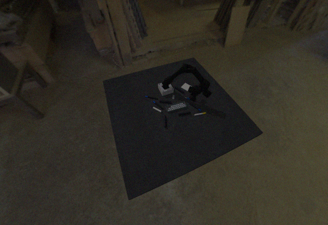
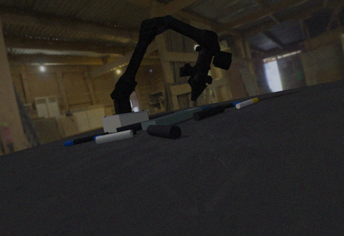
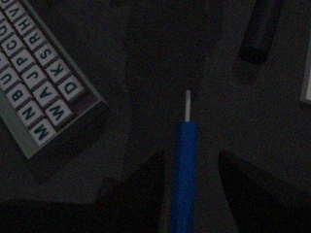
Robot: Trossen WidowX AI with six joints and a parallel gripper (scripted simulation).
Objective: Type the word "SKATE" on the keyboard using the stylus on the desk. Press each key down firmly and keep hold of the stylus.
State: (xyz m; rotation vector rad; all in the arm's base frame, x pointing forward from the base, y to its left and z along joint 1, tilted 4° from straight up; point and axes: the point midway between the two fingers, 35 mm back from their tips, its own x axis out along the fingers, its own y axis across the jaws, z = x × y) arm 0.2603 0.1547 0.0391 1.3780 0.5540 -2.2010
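Now: gripper tip 10 mm past the blue stylus and 40 mm above it. Round my gripper tip: white pad (160 mm behind, 90 mm to the left, 50 mm below); yellow-tipped marker (210 mm ahead, 10 mm to the right, 40 mm below).
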